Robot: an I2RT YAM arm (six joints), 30 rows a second.
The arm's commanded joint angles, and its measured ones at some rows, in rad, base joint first. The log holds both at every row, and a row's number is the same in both.
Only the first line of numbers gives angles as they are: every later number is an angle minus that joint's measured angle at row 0.
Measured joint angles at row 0:
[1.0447, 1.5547, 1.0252, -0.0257, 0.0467, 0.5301]
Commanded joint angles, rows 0 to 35:
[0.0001, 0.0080, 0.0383, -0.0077, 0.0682, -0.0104]
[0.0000, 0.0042, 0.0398, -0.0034, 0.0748, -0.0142]
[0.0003, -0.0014, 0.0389, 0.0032, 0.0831, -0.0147]
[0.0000, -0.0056, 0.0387, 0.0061, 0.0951, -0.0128]
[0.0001, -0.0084, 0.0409, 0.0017, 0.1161, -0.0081]
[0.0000, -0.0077, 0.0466, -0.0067, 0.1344, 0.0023]
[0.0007, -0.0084, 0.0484, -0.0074, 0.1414, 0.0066]
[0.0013, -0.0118, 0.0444, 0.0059, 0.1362, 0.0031]
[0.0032, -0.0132, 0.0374, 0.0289, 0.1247, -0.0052]
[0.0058, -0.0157, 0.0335, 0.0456, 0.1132, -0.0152]
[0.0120, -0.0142, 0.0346, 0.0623, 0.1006, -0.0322]
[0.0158, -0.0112, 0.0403, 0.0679, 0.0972, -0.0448]
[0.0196, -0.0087, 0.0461, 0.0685, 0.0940, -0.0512]
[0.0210, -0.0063, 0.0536, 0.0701, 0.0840, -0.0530]
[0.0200, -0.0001, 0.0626, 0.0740, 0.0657, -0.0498]
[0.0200, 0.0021, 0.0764, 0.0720, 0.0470, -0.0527]
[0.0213, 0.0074, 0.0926, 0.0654, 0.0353, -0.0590]
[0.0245, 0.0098, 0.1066, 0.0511, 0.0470, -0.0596]
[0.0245, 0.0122, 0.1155, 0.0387, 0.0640, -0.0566]
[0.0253, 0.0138, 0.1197, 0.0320, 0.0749, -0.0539]
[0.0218, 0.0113, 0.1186, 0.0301, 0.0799, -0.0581]
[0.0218, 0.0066, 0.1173, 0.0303, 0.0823, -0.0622]
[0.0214, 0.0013, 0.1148, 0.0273, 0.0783, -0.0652]
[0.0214, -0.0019, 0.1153, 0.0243, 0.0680, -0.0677]
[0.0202, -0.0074, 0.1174, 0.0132, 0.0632, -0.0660]
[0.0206, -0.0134, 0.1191, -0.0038, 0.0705, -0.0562]
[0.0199, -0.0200, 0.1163, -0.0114, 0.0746, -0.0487]
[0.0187, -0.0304, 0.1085, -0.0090, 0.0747, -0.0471]
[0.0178, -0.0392, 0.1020, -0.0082, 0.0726, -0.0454]
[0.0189, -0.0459, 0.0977, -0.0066, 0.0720, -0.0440]
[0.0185, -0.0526, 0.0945, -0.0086, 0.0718, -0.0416]
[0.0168, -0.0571, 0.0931, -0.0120, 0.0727, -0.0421]
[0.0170, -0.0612, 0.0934, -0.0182, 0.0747, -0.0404]
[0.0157, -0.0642, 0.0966, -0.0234, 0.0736, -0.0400]
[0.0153, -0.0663, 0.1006, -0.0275, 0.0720, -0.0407]
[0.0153, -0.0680, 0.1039, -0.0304, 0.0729, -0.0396]
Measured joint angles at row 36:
[0.0152, -0.0507, 0.0900, -0.1195, 0.0557, -0.0477]
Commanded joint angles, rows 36 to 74:
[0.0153, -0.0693, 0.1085, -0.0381, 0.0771, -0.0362]
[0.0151, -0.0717, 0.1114, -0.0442, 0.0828, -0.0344]
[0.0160, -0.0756, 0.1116, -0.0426, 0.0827, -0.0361]
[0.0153, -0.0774, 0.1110, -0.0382, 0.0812, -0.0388]
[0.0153, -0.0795, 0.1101, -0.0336, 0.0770, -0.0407]
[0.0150, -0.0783, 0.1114, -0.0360, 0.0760, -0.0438]
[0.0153, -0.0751, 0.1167, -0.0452, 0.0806, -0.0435]
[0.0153, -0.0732, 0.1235, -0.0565, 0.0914, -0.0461]
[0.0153, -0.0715, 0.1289, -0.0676, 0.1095, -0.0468]
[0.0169, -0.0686, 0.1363, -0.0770, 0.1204, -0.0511]
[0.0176, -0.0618, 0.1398, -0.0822, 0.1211, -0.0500]
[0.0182, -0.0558, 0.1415, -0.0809, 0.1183, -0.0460]
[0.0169, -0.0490, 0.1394, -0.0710, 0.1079, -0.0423]
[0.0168, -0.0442, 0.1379, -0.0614, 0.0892, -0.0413]
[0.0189, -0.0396, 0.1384, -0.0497, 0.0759, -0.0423]
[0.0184, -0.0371, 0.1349, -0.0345, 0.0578, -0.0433]
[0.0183, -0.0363, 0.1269, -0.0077, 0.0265, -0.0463]
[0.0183, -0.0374, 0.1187, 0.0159, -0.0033, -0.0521]
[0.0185, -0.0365, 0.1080, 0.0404, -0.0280, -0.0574]
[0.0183, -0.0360, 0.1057, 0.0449, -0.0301, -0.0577]
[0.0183, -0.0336, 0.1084, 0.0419, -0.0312, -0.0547]
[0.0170, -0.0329, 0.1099, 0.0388, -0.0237, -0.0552]
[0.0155, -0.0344, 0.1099, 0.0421, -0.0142, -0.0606]
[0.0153, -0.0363, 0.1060, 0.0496, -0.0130, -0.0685]
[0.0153, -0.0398, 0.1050, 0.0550, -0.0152, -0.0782]
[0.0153, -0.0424, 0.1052, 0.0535, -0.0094, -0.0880]
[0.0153, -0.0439, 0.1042, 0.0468, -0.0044, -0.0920]
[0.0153, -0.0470, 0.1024, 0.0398, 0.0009, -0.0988]
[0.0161, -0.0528, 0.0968, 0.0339, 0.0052, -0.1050]
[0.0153, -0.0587, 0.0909, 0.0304, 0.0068, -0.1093]
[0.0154, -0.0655, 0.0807, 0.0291, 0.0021, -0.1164]
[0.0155, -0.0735, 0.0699, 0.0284, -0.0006, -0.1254]
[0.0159, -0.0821, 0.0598, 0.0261, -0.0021, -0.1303]
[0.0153, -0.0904, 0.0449, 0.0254, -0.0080, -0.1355]
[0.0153, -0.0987, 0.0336, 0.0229, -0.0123, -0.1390]
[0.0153, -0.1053, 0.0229, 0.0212, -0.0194, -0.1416]
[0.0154, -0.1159, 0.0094, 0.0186, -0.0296, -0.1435]
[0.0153, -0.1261, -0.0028, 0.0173, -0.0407, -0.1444]
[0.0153, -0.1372, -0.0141, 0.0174, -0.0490, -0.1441]
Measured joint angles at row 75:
[0.0145, -0.1148, 0.0065, -0.0313, -0.0080, -0.1236]
